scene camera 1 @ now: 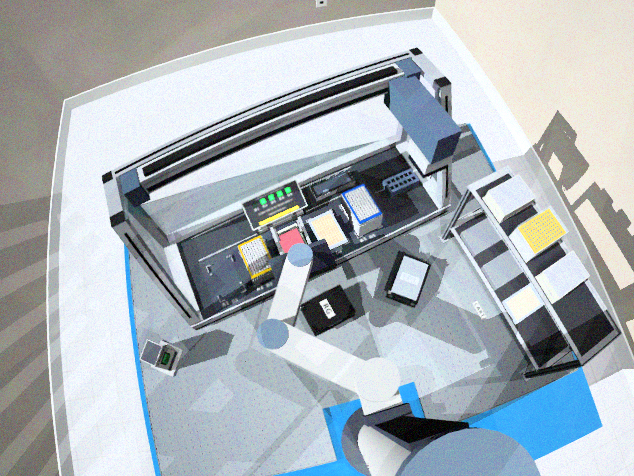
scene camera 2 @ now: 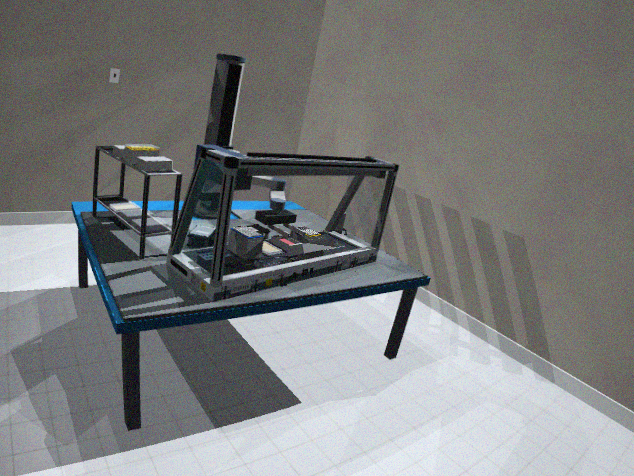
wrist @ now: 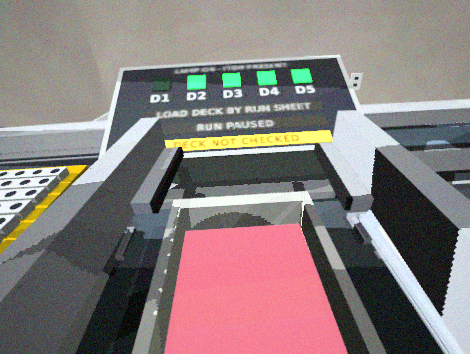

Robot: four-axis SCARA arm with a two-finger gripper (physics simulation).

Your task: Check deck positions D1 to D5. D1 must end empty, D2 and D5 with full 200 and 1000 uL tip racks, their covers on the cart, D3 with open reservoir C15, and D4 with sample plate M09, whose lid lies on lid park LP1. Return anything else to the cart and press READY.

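Frame: origin at the arm's base, x right, y ahead, z up, level; centimetres.
Seen in the pictures: gripper, fingertip midpoint: (scene camera 1: 285, 223) (scene camera 2: 296, 235) (wrist: 247, 133).
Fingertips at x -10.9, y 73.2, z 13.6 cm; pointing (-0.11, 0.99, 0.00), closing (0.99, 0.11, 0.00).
Pixels of each thing's top centre, then the offset from my fingertips to it. "*": a spot on its surface instead.
- open reservoir, middle of its top: (wrist: 250, 291) (scene camera 1: 292, 243) (scene camera 2: 287, 239) dx +0.6, dy -5.5, dz -4.3 cm
- yellow-edged tip rack, middle of its top: (scene camera 1: 256, 256) (scene camera 2: 307, 230) dx -11.5, dy -7.9, dz -1.0 cm
- status panel, surface spot: (wrist: 240, 107) (scene camera 1: 276, 205) * dx -1.4, dy +7.7, dz -1.1 cm
- flat piece, surface spot: (scene camera 1: 330, 187) * dx +18.0, dy +11.7, dz -5.2 cm
- cart, middle of its top: (scene camera 1: 547, 258) (scene camera 2: 134, 157) dx +64.6, dy -41.0, dz +23.3 cm
- yellow-topped rack, middle of its top: (scene camera 1: 544, 228) (scene camera 2: 142, 145) dx +63.3, dy -34.7, dz +29.7 cm
- black box marked RG, middle of its top: (scene camera 1: 327, 308) (scene camera 2: 253, 227) dx +5.7, dy -28.5, dz -6.7 cm
- black-framed pale item, middle of its top: (scene camera 1: 410, 277) dx +33.7, dy -26.5, dz -6.5 cm
- small device, middle of its top: (scene camera 1: 150, 352) (scene camera 2: 340, 211) dx -50.9, dy -31.1, dz +0.7 cm
My gripper (scene camera 2: 275, 219) (wrist: 247, 133) is over the open reservoir (scene camera 1: 290, 239) (scene camera 2: 287, 242) (wrist: 255, 290), which has a pink filling. It is shut on nothing, a gap between its fingertips. Left of the reservoir is a yellow-edged tip rack (scene camera 1: 254, 256) (scene camera 2: 309, 232) (wrist: 30, 200). Right of it are a cream plate (scene camera 1: 327, 229) (scene camera 2: 271, 247) without a lid and a blue-edged tip rack (scene camera 1: 364, 202) (scene camera 2: 246, 233). The status panel (scene camera 1: 273, 204) (wrist: 240, 107) shows D1 dark, D2 to D5 green, and "DECK NOT CHECKED". A flat piece (scene camera 1: 330, 187) lies behind the plate; its label is unreadable.
The cart (scene camera 2: 145, 215) holds pale boxes, a yellow-topped rack (scene camera 1: 543, 230) (scene camera 2: 142, 148) and lower-shelf items. A black box marked RG (scene camera 1: 327, 309) and a black-framed pale item (scene camera 1: 408, 277) are on the table. A small device (scene camera 1: 161, 357) stands left. The deck's frame and side posts surround the work area.
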